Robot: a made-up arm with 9 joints.
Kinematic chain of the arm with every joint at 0, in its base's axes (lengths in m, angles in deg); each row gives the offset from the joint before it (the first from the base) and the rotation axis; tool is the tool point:
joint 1: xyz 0 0 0.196 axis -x
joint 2: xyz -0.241 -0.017 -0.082 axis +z
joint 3: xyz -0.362 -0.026 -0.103 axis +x
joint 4: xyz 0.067 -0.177 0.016 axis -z
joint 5: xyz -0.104 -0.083 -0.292 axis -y
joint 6: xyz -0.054 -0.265 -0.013 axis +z
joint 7: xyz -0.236 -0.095 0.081 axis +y
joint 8: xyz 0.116 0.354 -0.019 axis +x
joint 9: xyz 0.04 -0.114 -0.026 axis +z
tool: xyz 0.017 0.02 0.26
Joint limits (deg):
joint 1: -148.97..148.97
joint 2: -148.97..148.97
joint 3: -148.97..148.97
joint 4: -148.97..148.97
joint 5: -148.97..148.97
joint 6: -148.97..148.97
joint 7: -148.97..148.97
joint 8: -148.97..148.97
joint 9: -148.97..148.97
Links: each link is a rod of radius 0.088 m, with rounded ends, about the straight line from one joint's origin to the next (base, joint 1, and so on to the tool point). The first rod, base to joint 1, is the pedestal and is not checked.
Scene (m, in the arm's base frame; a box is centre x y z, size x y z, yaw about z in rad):
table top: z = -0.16
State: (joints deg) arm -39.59 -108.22 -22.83 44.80 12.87 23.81 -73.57 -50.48 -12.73
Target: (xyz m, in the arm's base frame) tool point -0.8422 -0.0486 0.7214
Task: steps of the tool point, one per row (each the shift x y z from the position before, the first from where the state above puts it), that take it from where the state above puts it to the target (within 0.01 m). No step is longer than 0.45 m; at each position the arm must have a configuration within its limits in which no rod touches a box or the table.
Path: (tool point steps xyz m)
1: -0.2532 -0.0969 0.3165
2: -0.2971 -0.2300 0.1792
3: -0.2727 -0.2999 -0.0091
4: -0.1842 -0.2817 -0.1915

